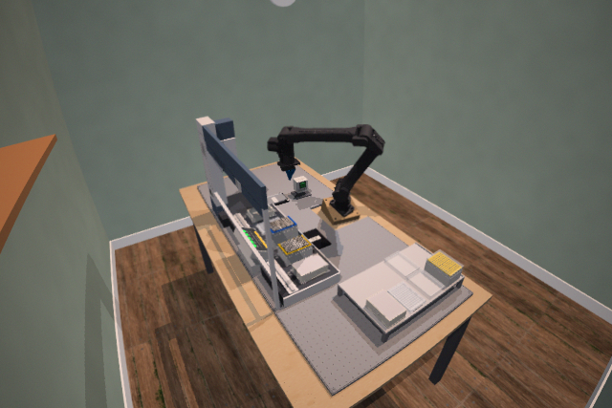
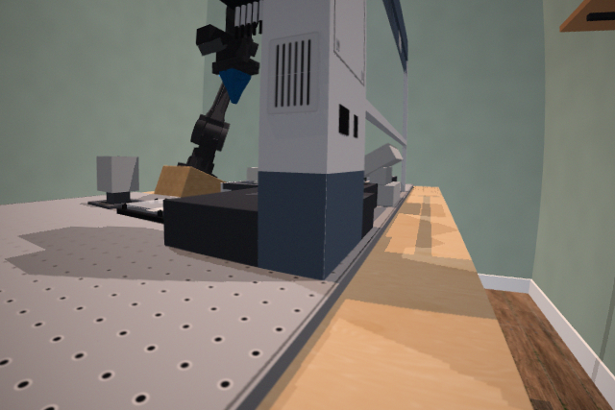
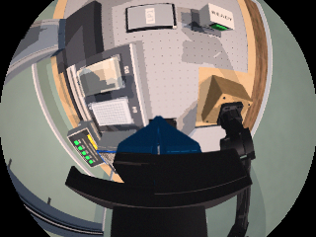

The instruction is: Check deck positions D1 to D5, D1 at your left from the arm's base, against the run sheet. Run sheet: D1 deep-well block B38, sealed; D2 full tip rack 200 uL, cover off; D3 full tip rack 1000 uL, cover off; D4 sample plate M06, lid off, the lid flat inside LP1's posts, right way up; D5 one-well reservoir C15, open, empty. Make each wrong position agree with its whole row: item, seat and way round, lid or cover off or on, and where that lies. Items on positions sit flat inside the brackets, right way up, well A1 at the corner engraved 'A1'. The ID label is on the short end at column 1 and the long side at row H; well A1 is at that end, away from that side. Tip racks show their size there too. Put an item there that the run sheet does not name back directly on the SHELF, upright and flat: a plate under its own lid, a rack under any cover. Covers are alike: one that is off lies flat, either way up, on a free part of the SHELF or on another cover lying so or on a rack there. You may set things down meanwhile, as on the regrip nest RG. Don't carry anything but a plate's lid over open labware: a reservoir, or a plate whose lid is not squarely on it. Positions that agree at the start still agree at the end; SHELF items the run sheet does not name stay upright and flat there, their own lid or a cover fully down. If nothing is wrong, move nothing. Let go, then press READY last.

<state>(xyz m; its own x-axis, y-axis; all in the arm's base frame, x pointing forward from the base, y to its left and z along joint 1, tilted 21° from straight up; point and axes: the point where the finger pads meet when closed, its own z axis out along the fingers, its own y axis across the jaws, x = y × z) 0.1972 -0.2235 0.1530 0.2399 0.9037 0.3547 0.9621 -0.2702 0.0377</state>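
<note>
Now: the green screen 190 mm behind my hand, 160 mm below it and 130 mm to the right of it. From my hand the other things lie so: yellow-framed tip rack 310 mm to the left, 220 mm ahead, 150 mm below; ready box 190 mm behind, 180 mm below, 140 mm to the right; blue-framed tip rack 200 mm ahead, 190 mm to the left, 120 mm below.
</note>
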